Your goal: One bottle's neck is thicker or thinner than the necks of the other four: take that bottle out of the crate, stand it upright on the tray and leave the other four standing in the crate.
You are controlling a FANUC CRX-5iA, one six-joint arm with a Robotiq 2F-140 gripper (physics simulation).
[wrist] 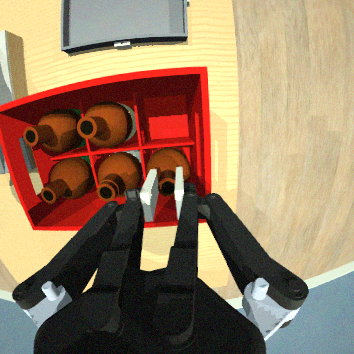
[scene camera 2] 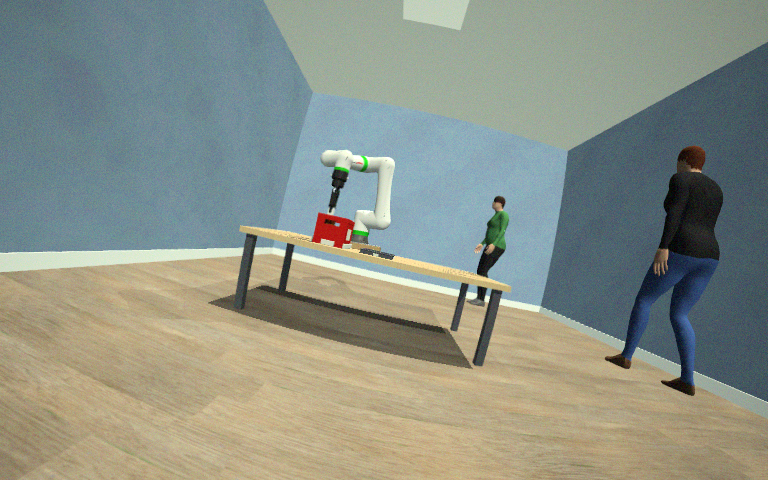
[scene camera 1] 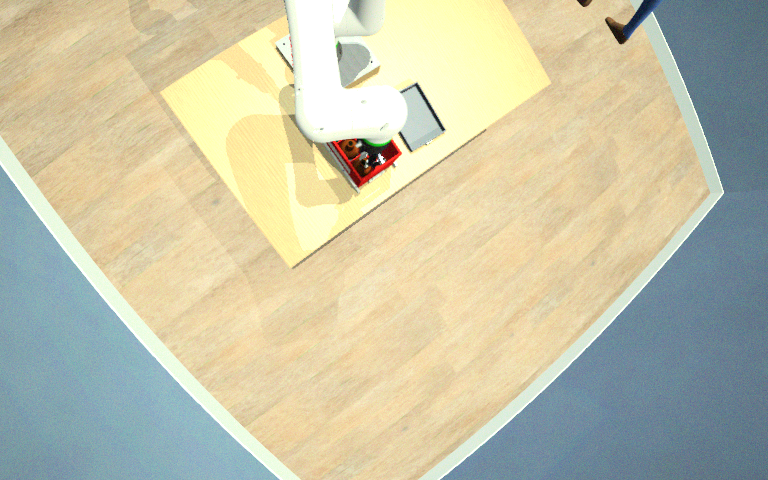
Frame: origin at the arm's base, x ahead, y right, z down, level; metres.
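Seen in the pictures: gripper, between the fingertips: (wrist: 167, 178) (scene camera 1: 365, 161); arm's base, origin of its link: (scene camera 2: 358, 243).
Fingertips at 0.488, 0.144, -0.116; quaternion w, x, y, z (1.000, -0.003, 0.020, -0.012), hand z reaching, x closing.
Note:
Pixels of each thing's top centre, then the offset from my fingertips to it, as dx, dy, dz. "pt": a spot on its surface instead.
- red crate, centre of its top: (wrist: 92, 164) (scene camera 1: 360, 135) (scene camera 2: 337, 217) -0.085, -0.032, -0.019
- fifth bottle, centre of its top: (wrist: 167, 187) (scene camera 1: 363, 162) +0.000, +0.009, -0.007
- grey tray, centre of its top: (scene camera 1: 415, 115) (scene camera 2: 378, 251) -0.070, -0.330, +0.130
- far right crate cell, a spot on its surface: (wrist: 166, 123) pt +0.002, -0.064, +0.148
A red crate (wrist: 105, 78) (scene camera 1: 391, 153) (scene camera 2: 333, 230) stands on the table with brown bottles in five of its cells. In the wrist view, two bottles (wrist: 56, 133) (wrist: 107, 123) stand in the far row and two more (wrist: 68, 175) (wrist: 119, 171) in the near row. My gripper (wrist: 167, 178) (scene camera 2: 332, 209) reaches straight down into the crate. It is shut on the neck of the fifth bottle (wrist: 165, 159), in the near right cell. The bottle is still inside its cell. The grey tray (wrist: 123, 21) (scene camera 1: 420, 116) (scene camera 2: 380, 254) lies empty beyond the crate.
The far right crate cell (wrist: 166, 123) is empty. The arm's base plate (scene camera 1: 359, 64) (wrist: 10, 70) sits beside the crate and tray. The table edge runs close on the right of the crate. Two people (scene camera 2: 494, 242) (scene camera 2: 676, 258) stand away from the table.

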